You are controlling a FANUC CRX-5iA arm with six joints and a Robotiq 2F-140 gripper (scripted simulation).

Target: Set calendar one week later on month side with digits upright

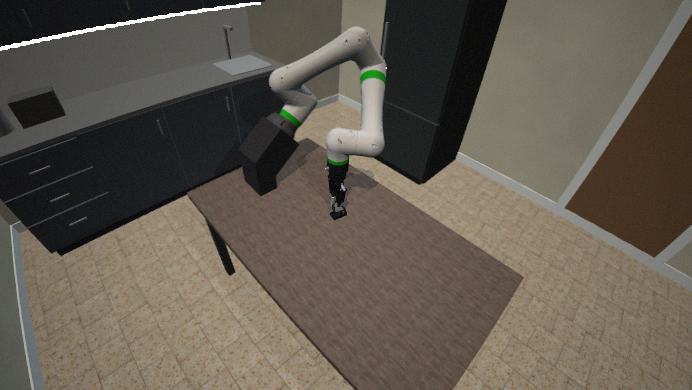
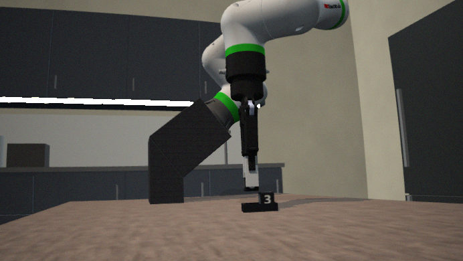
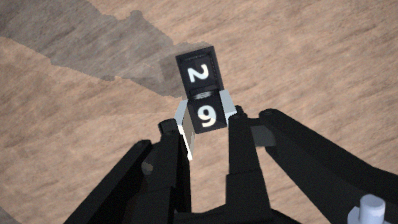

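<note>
Now: hand 6 cm above the cube and 3 cm to the right of it. The rest, counted from my hand: black tray: 8 cm below, 2 cm to the left.
</note>
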